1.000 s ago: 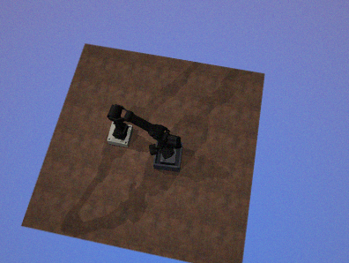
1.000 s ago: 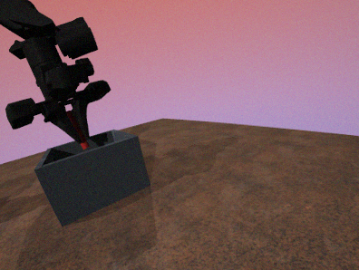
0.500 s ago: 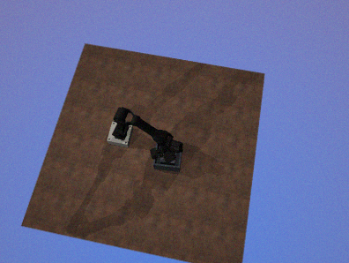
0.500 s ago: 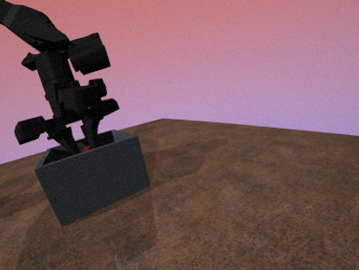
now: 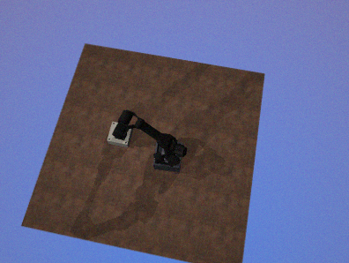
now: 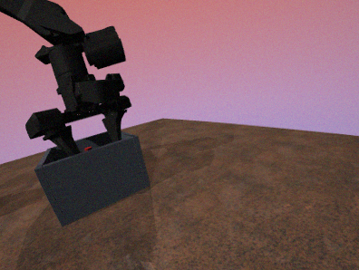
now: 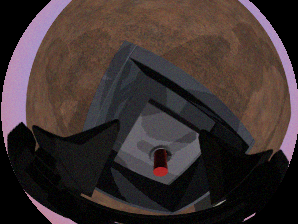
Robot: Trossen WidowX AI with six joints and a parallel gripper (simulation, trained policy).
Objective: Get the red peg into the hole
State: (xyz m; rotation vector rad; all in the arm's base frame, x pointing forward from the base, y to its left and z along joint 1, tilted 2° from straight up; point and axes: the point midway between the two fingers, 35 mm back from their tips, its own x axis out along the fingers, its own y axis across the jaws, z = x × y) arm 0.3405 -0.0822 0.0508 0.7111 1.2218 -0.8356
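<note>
Now: gripper tip 2 cm past the red peg, 3 cm to the right of it and 2 cm above it. Round my gripper tip: dark grey box (2 cm behind, 3 cm to the left, 4 cm below); plate (2 cm behind, 3 cm to the left, 2 cm below).
</note>
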